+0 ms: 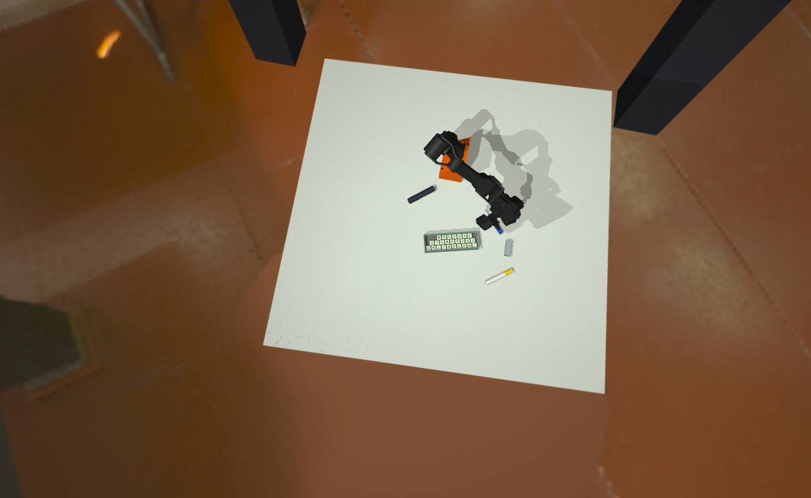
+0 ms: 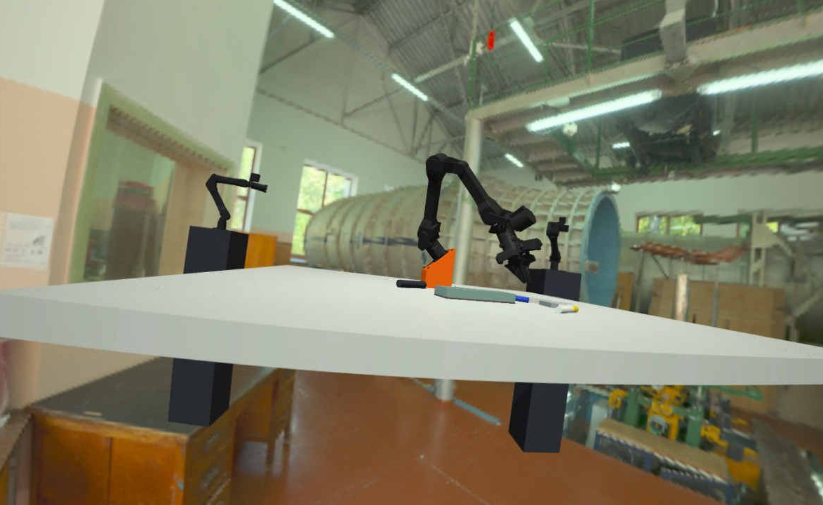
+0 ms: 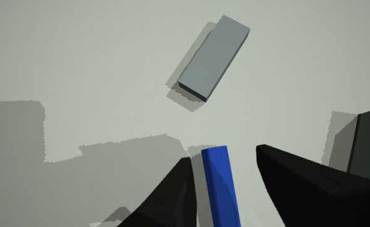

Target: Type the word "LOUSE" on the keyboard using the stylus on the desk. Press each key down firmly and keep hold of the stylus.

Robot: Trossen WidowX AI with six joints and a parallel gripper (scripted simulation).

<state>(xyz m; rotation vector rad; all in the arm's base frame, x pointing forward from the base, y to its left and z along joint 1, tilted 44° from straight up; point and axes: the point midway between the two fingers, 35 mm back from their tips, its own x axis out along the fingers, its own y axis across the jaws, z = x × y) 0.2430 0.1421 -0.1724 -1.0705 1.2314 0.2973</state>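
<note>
My gripper tip is 5 cm to the left of the blue stylus, 5 cm past it and 5 cm above it. Round my gripper tip: yellow pen 18 cm ahead, 5 cm below, 4 cm to the left; then black cylinder 35 cm to the right, 9 cm behind, 5 cm below; then grey block 6 cm ahead, 5 cm below, 4 cm to the left.
</note>
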